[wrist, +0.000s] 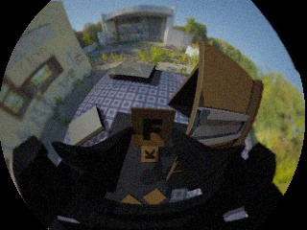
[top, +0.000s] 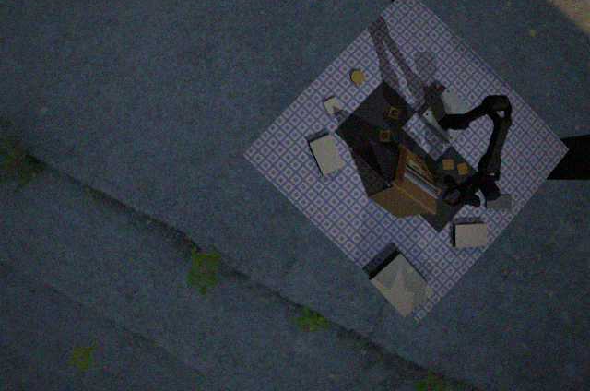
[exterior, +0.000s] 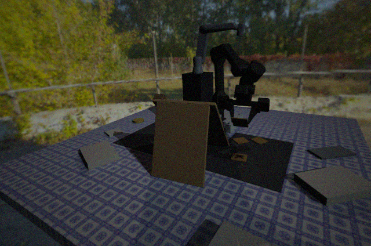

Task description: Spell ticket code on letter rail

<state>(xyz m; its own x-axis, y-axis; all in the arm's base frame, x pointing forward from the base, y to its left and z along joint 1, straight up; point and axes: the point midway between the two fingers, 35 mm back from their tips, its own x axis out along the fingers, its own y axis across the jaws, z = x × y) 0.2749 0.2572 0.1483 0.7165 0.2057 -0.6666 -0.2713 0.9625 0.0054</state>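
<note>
The brown letter board is 160 mm to the right of my gripper tip, 70 mm below it and 70 mm ahead of it. From my gripper tip the other things lie so: letter tile marked g 410 mm to the right, 170 mm below, 10 mm behind; letter tile marked f right at my gripper tip; dark mat 250 mm to the right, 170 mm below, 100 mm behind.
</note>
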